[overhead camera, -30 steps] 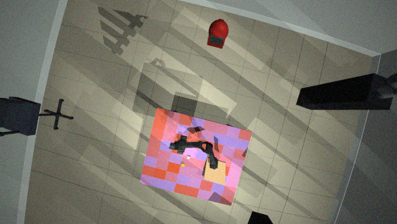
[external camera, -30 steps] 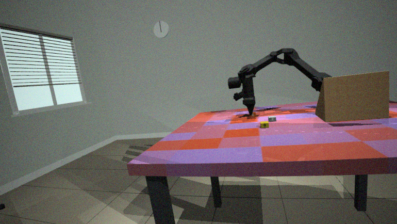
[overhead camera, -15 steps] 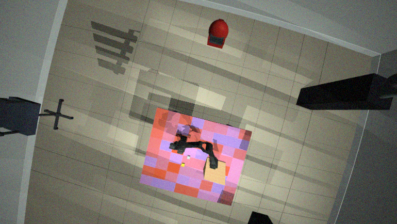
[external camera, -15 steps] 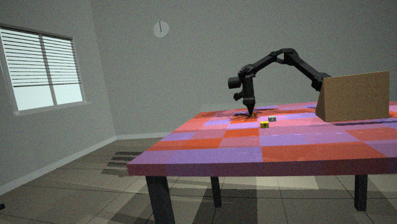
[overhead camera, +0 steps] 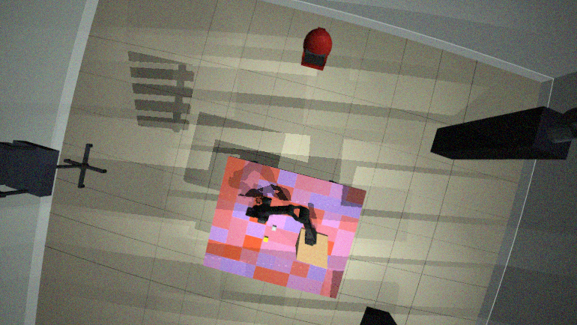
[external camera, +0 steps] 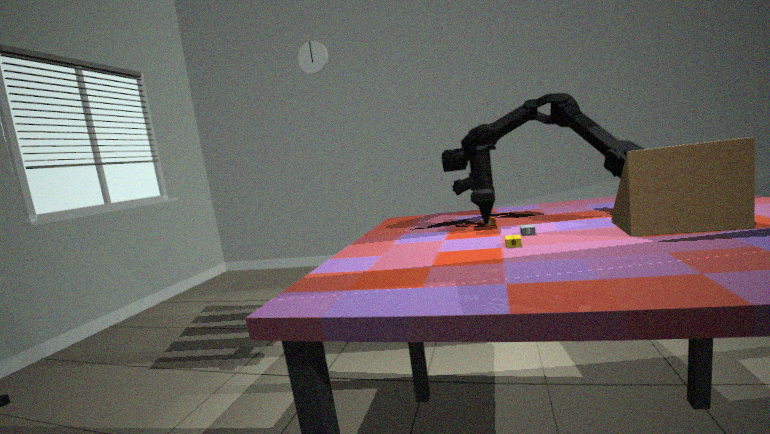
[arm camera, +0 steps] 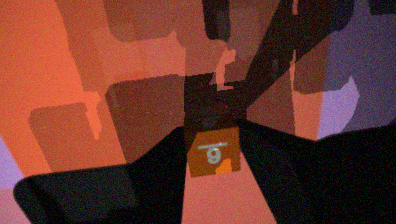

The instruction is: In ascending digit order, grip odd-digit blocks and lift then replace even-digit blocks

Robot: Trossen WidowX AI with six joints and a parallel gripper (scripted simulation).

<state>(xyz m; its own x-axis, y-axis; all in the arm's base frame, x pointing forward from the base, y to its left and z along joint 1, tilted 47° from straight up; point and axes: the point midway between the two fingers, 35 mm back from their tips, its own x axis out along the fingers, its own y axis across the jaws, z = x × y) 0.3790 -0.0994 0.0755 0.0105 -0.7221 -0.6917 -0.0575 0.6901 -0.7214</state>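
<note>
Now: gripper tip 24 cm to the right of the yellow block and 7 cm past it. The rest, counted from my gripper tip: grey block: 14 cm to the left, 11 cm behind; then orange block: 1 cm behind.
</note>
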